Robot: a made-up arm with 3 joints. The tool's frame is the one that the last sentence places. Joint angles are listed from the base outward.
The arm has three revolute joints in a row. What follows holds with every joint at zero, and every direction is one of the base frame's. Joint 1 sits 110 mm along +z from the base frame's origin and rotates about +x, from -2.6 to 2.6 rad. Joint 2 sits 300 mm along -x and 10 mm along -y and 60 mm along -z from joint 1 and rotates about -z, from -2.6 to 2.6 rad. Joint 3 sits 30 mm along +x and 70 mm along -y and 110 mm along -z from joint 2 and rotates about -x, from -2.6 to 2.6 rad. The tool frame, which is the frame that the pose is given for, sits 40 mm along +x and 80 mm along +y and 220 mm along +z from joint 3; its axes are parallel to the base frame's.
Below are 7 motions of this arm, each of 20 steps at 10 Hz.
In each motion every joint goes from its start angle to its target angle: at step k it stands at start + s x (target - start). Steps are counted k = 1, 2, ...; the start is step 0. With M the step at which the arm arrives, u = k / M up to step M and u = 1 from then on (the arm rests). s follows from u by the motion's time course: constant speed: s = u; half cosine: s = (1 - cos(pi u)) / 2; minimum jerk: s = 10 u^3 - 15 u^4 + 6 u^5.
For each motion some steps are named. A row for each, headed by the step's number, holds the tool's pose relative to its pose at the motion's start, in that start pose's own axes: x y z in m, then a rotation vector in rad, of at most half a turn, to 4 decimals.
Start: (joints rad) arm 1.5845 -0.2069 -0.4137
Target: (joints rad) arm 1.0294 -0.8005 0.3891
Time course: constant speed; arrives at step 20
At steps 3, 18, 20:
3: 0.0059 0.0380 -0.0128 -0.2010 0.0503 0.0764
18: -0.0478 0.1271 -0.1583 -1.1514 0.2708 0.5359
20: -0.0637 0.1223 -0.1784 -1.2666 0.2962 0.6104

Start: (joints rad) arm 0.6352 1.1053 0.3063
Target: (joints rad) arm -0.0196 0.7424 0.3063
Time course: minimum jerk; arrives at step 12
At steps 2, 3, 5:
2: -0.0013 0.0007 0.0012 -0.0106 -0.0236 0.0060
3: -0.0038 0.0022 0.0032 -0.0316 -0.0685 0.0177
5: -0.0134 0.0079 0.0086 -0.1145 -0.2248 0.0603

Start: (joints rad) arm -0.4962 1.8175 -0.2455
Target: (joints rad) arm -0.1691 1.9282 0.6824
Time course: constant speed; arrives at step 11
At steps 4, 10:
4: 0.0054 0.0641 -0.0486 -0.3684 0.1119 -0.0492
10: -0.0027 0.1186 -0.1625 -0.9240 0.3084 -0.0502

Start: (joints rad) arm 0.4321 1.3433 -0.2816
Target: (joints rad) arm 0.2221 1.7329 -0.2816
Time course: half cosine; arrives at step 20
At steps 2, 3, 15, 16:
2: -0.0008 -0.0004 0.0006 -0.0011 -0.0075 -0.0078
3: -0.0019 -0.0010 0.0013 -0.0025 -0.0166 -0.0173
15: -0.0338 -0.0130 0.0164 -0.0110 -0.2648 -0.2686
16: -0.0360 -0.0136 0.0170 -0.0098 -0.2808 -0.2845

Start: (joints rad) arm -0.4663 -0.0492 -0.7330
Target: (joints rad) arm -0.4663 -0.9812 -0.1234
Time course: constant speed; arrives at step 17
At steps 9, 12, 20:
9: 0.0316 0.0978 -0.0656 -0.3161 0.2681 0.4167
12: 0.0216 0.1255 -0.0903 -0.4146 0.3281 0.5759
20: -0.0141 0.1586 -0.1278 -0.5643 0.3927 0.8603

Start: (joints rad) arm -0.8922 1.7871 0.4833
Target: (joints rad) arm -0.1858 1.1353 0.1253
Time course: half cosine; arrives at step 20
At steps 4, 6, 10, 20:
4: -0.0068 -0.0011 -0.0011 0.0217 0.0313 0.0854
6: -0.0137 -0.0032 -0.0020 0.0519 0.0721 0.1832
10: -0.0258 -0.0118 -0.0033 0.1566 0.2036 0.4342
20: -0.0260 -0.0274 -0.0100 0.4092 0.4982 0.8155

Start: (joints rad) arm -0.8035 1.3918 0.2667
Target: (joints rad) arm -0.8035 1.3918 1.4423
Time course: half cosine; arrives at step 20
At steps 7, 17, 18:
7: 0.0000 0.0653 -0.0365 -0.3209 0.0000 0.0000
17: 0.0000 0.1527 -0.1942 -1.1115 0.0000 0.0000
18: 0.0000 0.1534 -0.2024 -1.1468 0.0000 0.0000

